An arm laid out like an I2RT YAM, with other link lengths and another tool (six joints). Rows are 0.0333 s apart.
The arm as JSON. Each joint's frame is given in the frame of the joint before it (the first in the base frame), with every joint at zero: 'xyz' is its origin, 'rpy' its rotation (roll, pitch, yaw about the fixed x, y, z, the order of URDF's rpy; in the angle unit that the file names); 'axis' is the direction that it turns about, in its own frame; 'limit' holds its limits. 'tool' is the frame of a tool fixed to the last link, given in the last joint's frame.
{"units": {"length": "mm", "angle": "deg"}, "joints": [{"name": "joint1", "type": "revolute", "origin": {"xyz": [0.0, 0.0, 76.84], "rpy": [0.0, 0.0, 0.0]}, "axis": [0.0, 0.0, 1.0], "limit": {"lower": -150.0, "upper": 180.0}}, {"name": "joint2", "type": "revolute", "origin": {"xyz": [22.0, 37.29, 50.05], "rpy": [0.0, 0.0, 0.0]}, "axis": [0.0, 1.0, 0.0], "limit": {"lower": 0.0, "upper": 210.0}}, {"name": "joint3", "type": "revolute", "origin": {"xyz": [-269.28, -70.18, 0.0], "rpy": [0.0, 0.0, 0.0]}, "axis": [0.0, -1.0, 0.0], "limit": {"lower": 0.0, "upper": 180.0}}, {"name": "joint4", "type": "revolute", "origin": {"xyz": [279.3, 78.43, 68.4], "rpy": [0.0, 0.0, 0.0]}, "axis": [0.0, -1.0, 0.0], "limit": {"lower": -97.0, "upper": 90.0}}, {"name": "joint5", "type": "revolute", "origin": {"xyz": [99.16, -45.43, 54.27], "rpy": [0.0, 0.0, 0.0]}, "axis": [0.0, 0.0, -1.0], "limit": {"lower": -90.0, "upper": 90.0}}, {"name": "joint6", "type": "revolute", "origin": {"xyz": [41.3, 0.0, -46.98], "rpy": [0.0, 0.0, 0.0]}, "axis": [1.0, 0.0, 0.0], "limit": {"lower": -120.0, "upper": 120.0}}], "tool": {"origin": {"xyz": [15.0, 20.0, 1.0], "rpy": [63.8, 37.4, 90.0]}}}
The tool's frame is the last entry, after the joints.
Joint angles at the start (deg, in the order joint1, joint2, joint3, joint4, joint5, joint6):
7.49, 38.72, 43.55, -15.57, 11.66, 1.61
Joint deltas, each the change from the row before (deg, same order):
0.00, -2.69, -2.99, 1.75, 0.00, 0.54
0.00, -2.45, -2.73, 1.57, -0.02, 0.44
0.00, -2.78, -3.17, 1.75, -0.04, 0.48
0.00, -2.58, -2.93, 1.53, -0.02, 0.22
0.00, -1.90, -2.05, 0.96, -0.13, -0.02
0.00, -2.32, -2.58, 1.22, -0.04, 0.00
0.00, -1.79, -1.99, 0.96, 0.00, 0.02
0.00, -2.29, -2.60, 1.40, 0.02, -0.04
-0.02, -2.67, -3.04, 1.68, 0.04, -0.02
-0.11, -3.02, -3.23, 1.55, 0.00, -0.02
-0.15, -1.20, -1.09, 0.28, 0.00, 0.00
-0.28, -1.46, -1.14, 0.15, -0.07, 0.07
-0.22, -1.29, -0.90, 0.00, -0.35, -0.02
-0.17, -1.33, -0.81, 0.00, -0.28, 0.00
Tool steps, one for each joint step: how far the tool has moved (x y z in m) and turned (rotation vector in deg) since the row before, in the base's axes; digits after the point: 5 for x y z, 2 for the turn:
-0.00663, -0.00089, -0.00730, 0.72, -1.48, -0.09
-0.00574, -0.00075, -0.00708, 0.61, -1.31, -0.05
-0.00604, -0.00077, -0.00900, 0.66, -1.38, -0.02
-0.00525, -0.00068, -0.00889, 0.37, -1.19, 0.00
-0.00381, -0.00036, -0.00642, 0.10, -0.80, 0.13
-0.00419, -0.00051, -0.00846, 0.13, -0.95, 0.04
-0.00299, -0.00039, -0.00659, 0.12, -0.75, 0.00
-0.00345, -0.00047, -0.00853, 0.10, -1.08, -0.02
-0.00357, -0.00058, -0.01006, 0.15, -1.30, -0.06
-0.00369, -0.00086, -0.01098, 0.15, -1.33, -0.11
-0.00146, -0.00070, -0.00387, 0.05, -0.39, -0.15
-0.00186, -0.00111, -0.00384, 0.13, -0.47, -0.21
-0.00176, -0.00059, -0.00301, 0.02, -0.39, 0.13
-0.00192, -0.00050, -0.00224, 0.05, -0.52, 0.11

